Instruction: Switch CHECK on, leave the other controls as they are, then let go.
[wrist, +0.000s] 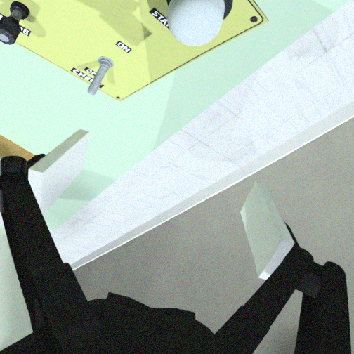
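The CHECK switch (100, 75) is a grey metal toggle lever near the lower corner of the yellow panel (65, 40). Its tip points down in the view, toward the OFF and CHECK labels, which it partly covers. The ON label (123, 47) is on the other side of the lever's base. My gripper (168, 173) is open, with its pads wide apart and nothing between them. The fingers are below the panel in the view, apart from the lever.
A black knob (12, 24) stands on the panel at the upper left. A large pale round button (195, 20) stands beside a partly hidden label at the top. A white marbled strip (200, 142) runs diagonally past the panel, with grey floor beyond its edge.
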